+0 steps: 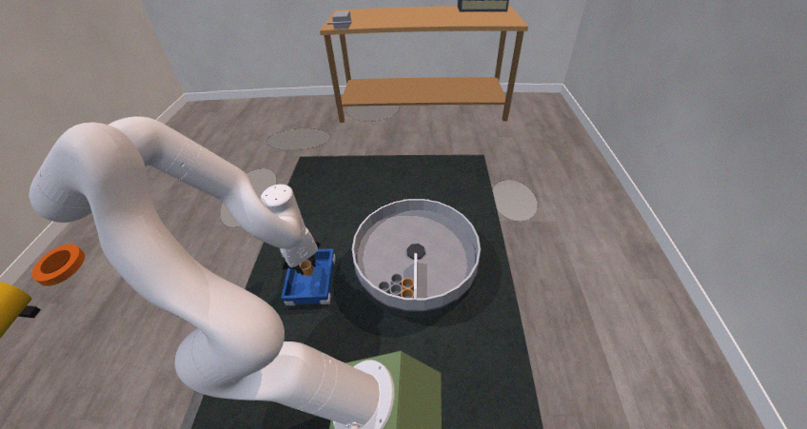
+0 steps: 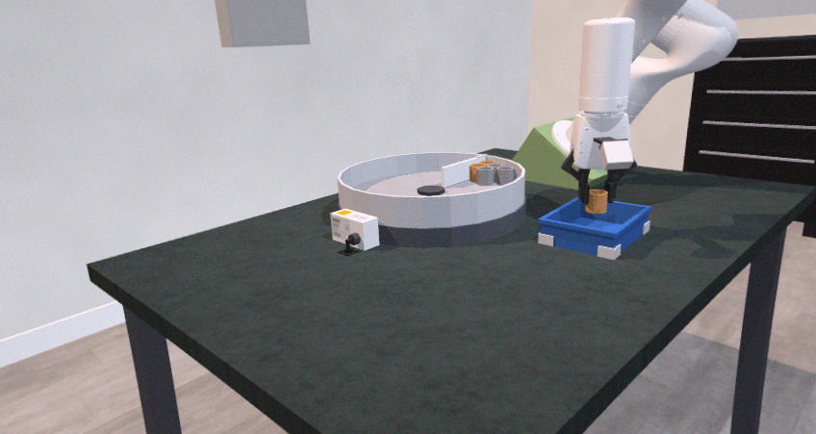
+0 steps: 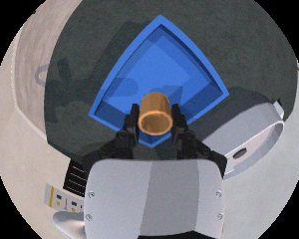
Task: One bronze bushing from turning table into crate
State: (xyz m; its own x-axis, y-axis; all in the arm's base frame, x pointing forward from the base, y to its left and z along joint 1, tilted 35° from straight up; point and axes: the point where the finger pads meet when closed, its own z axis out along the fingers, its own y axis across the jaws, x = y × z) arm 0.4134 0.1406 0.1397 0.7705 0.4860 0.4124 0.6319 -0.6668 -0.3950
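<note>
My hand is 70 mm above the blue crate. The rest, counted from my hand: turning table (360 mm to the right, 50 mm ahead, 40 mm below).
</note>
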